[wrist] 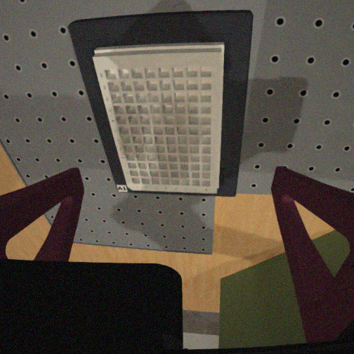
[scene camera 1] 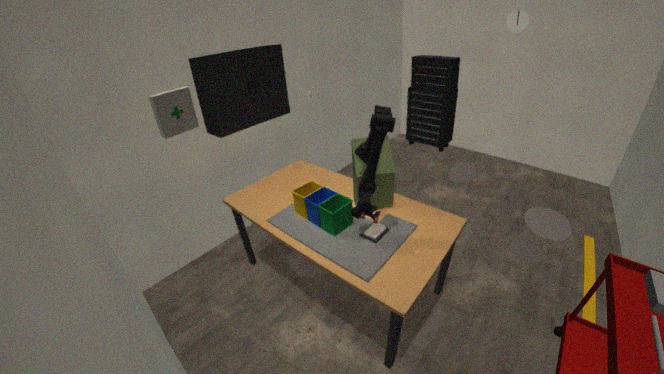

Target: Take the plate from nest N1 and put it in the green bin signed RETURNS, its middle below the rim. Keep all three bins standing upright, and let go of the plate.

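Frame: origin at the arm's base, x ahead, y left, z up, level; centimetres.
Seen in the pictures: gripper, fingertip midpoint: (scene camera 1: 370,220); arm's base at its link origin: (scene camera 1: 364,153).
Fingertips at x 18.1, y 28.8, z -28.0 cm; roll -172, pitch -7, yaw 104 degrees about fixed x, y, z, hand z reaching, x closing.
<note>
Pixels of each thing's top centre, then the offset from my fingertips to it. "spot": a spot on its surface instead. Level surfaces: height alone.
- plate at its top centre: (scene camera 1: 375,229) dx -3.2, dy +1.2, dz -7.4 cm
- dark nest at a spot on its surface: (scene camera 1: 368,238) spot: dx +4.1, dy +3.9, dz -9.0 cm
- green bin at its top centre: (scene camera 1: 335,203) dx +12.3, dy -18.2, dz +8.0 cm
- blue bin at its top centre: (scene camera 1: 320,195) dx +15.4, dy -31.0, dz +8.0 cm
- yellow bin at its top centre: (scene camera 1: 307,188) dx +18.6, dy -43.8, dz +8.0 cm
- perforated grey board at its surface level: dz -9.9 cm
- wooden table at its surface level: dz -11.3 cm
The plate (scene camera 1: 375,229) (wrist: 167,120), pale with a grid of square wells, lies in the dark nest (scene camera 1: 368,238) (wrist: 236,110) on the grey board. A label reading A1 sits at the nest's corner in the wrist view. My gripper (scene camera 1: 374,217) (wrist: 177,177) is open and empty, above the plate and toward the A1 end, with its fingertips apart on either side of the nest's width in the wrist view. The green bin (scene camera 1: 336,216) stands upright on the board beside the nest; its sign cannot be read and its inside floor is hidden.
The blue bin (scene camera 1: 316,208) and yellow bin (scene camera 1: 301,201) stand upright in a row with the green one. The perforated grey board (scene camera 1: 350,255) (wrist: 45,100) lies on the wooden table (scene camera 1: 400,295) (wrist: 240,215). An olive-green block (scene camera 1: 382,182) (wrist: 260,300) stands behind, near the arm.
</note>
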